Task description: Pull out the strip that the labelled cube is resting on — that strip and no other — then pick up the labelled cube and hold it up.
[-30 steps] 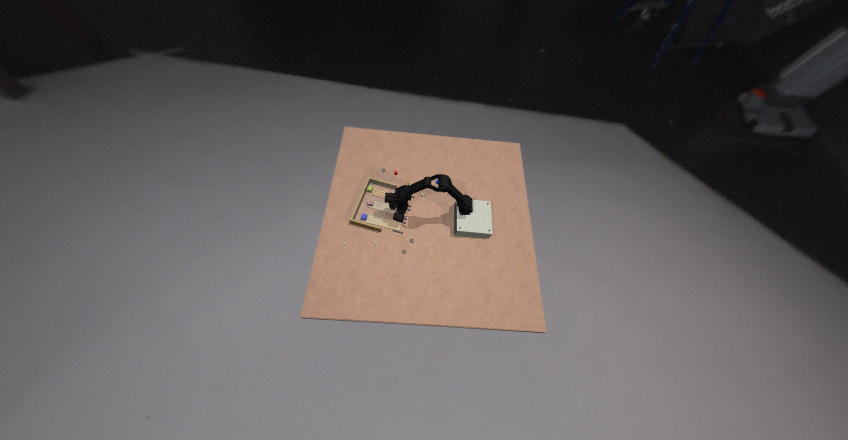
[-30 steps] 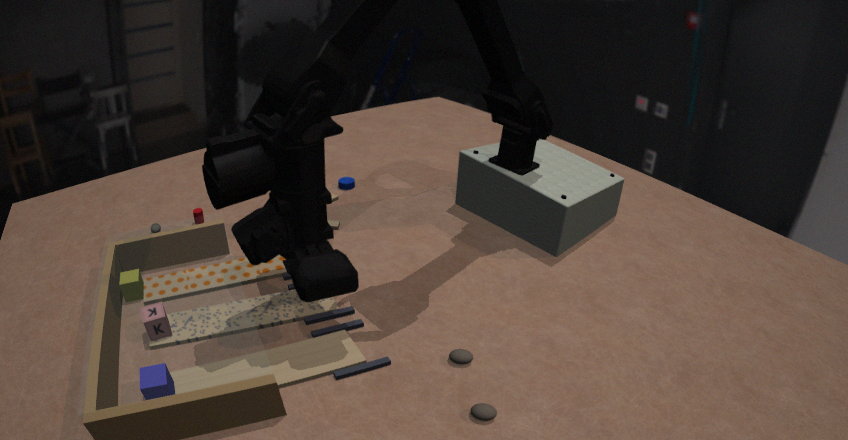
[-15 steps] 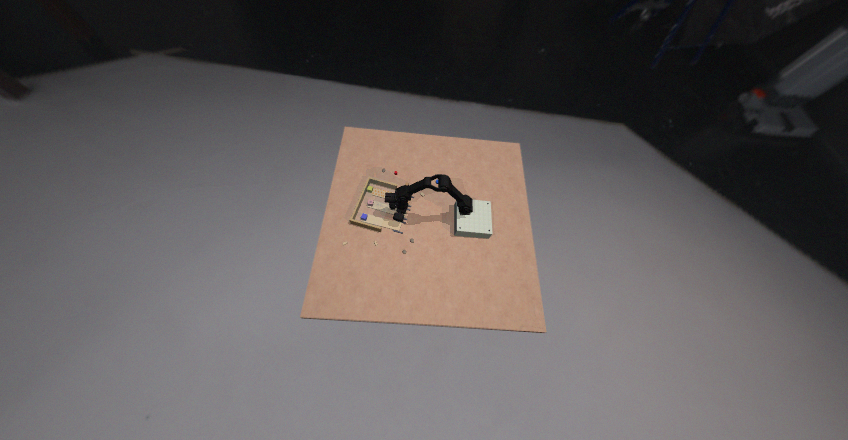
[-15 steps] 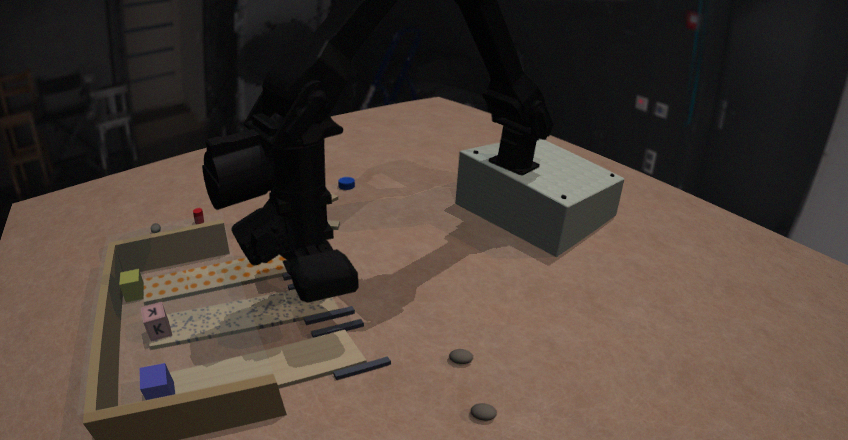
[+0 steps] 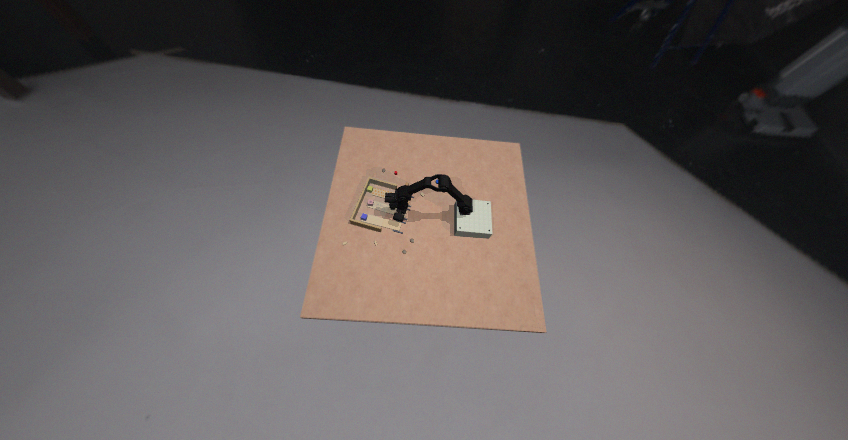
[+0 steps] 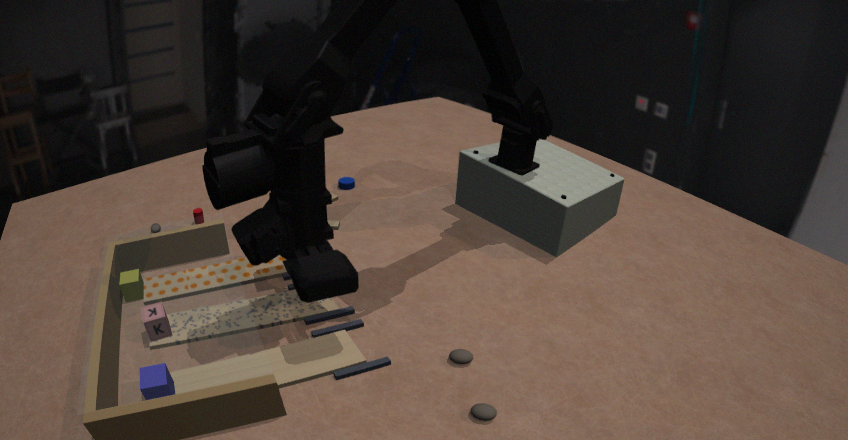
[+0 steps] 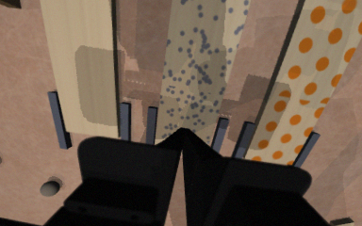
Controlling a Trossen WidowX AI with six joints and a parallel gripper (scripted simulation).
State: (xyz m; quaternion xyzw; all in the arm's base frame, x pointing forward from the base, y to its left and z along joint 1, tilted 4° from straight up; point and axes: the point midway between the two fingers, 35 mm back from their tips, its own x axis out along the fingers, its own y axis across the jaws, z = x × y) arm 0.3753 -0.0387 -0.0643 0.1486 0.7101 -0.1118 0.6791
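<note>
The speckled strip is 9 cm ahead of my gripper tip and 4 cm to the right of it. Also, from my gripper tip: pink cube marked k: 19 cm ahead, 7 cm to the right, 2 cm above; red cylinder: 30 cm to the right, 2 cm ahead, 1 cm above; brown block: 20 cm to the right, 4 cm behind.
</note>
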